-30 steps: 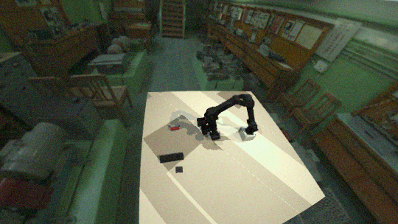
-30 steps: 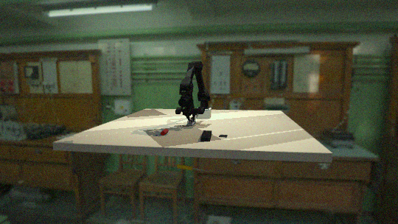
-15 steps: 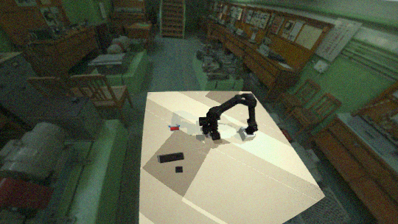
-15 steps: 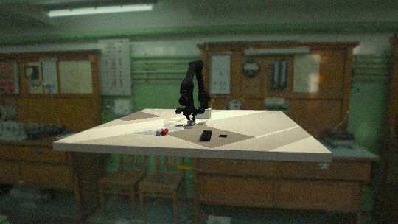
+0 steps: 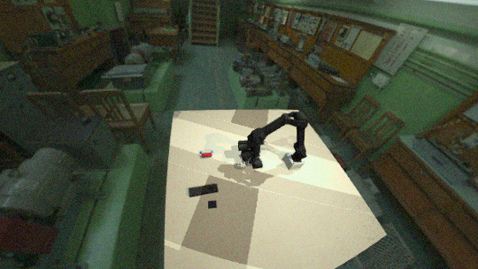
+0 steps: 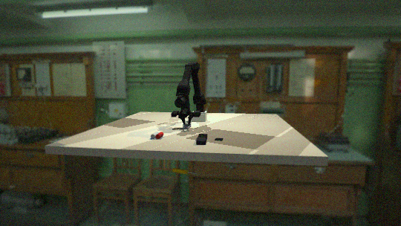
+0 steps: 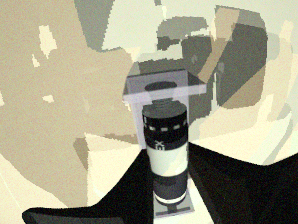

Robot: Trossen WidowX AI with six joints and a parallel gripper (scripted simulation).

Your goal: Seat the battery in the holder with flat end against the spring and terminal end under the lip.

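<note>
Right now my gripper tip is 10 mm below the battery. Also, from my gripper tip: black bar 320 mm ahead, 200 mm to the left; black square 260 mm ahead, 280 mm to the left, 10 mm below.
</note>
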